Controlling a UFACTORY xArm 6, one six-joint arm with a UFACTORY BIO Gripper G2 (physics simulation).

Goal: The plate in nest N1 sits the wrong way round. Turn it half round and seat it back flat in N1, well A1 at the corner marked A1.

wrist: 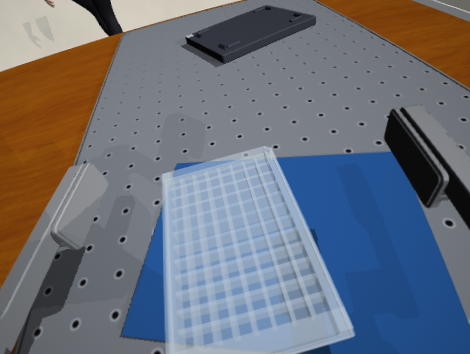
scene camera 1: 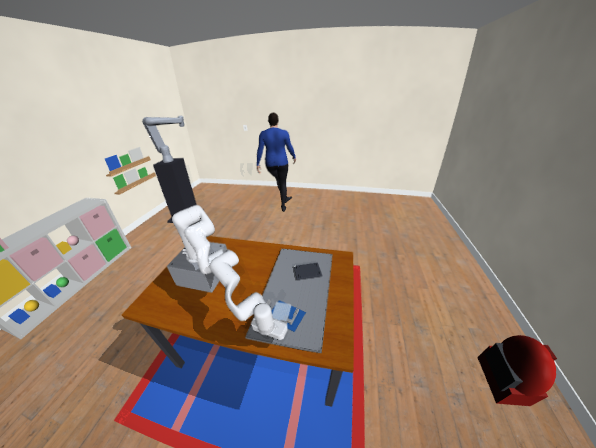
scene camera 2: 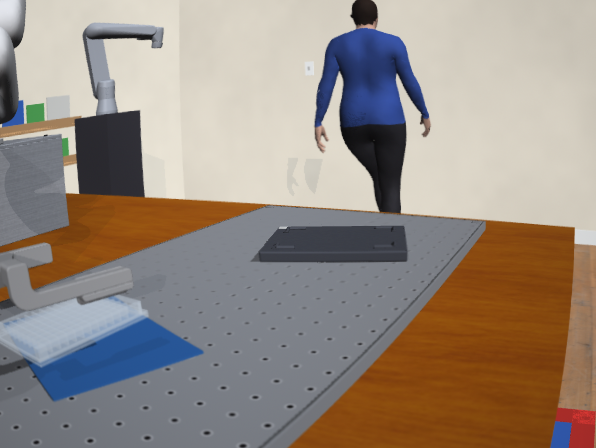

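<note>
A clear, many-welled plate [scene camera 1: 281,311] [scene camera 2: 75,325] [wrist: 235,250] is over a blue sheet [scene camera 2: 165,347] [wrist: 320,185], wells up and askew to it. I cannot tell whether it lies flat, and its A1 mark is not readable. My gripper [scene camera 2: 82,267] [wrist: 248,182] is open, with its fingers wide apart and nothing between the pads. Its fingers are above and to both sides of the plate's far end in the wrist view. A dark nest [scene camera 1: 307,271] [scene camera 2: 335,242] [wrist: 250,34] with raised corner guides and a pale mark at one corner holds no plate. Its label is not readable.
A grey perforated board [scene camera 1: 305,300] [scene camera 2: 280,320] [wrist: 280,117] lies on the wooden table [scene camera 1: 240,295] [scene camera 2: 480,310] and carries the sheet and nest. A grey box [scene camera 1: 192,272] stands by the arm's base. A person [scene camera 1: 275,150] [scene camera 2: 370,90] is beyond the table.
</note>
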